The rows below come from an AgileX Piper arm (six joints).
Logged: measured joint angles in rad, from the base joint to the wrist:
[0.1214 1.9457 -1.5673 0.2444 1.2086 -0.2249]
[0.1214 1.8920 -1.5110 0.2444 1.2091 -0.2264]
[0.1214 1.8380 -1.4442 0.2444 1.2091 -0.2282]
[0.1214 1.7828 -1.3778 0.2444 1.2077 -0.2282]
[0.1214 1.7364 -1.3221 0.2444 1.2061 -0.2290]
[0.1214 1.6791 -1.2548 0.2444 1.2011 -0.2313]
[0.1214 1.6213 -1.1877 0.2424 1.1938 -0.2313]
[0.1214 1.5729 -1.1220 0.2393 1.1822 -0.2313]
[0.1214 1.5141 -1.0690 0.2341 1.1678 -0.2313]
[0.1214 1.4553 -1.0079 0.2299 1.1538 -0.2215]
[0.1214 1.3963 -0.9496 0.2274 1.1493 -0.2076]
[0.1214 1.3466 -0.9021 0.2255 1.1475 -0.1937]
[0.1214 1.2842 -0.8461 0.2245 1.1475 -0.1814]
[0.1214 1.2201 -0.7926 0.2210 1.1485 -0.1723]
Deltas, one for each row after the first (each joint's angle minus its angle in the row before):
[0.0000 -0.0537 0.0563 0.0000 0.0005 -0.0015]
[0.0000 -0.0540 0.0668 0.0000 0.0000 -0.0018]
[0.0000 -0.0552 0.0664 0.0000 -0.0014 0.0000]
[0.0000 -0.0464 0.0557 0.0000 -0.0016 -0.0008]
[0.0000 -0.0573 0.0673 0.0000 -0.0050 -0.0023]
[0.0000 -0.0578 0.0671 -0.0020 -0.0073 0.0000]
[0.0000 -0.0484 0.0657 -0.0031 -0.0116 0.0000]
[0.0000 -0.0588 0.0530 -0.0052 -0.0144 0.0000]
[0.0000 -0.0588 0.0611 -0.0042 -0.0140 0.0098]
[0.0000 -0.0590 0.0583 -0.0025 -0.0045 0.0139]
[0.0000 -0.0497 0.0475 -0.0019 -0.0018 0.0139]
[0.0000 -0.0624 0.0560 -0.0010 0.0000 0.0123]
[0.0000 -0.0641 0.0535 -0.0035 0.0010 0.0091]

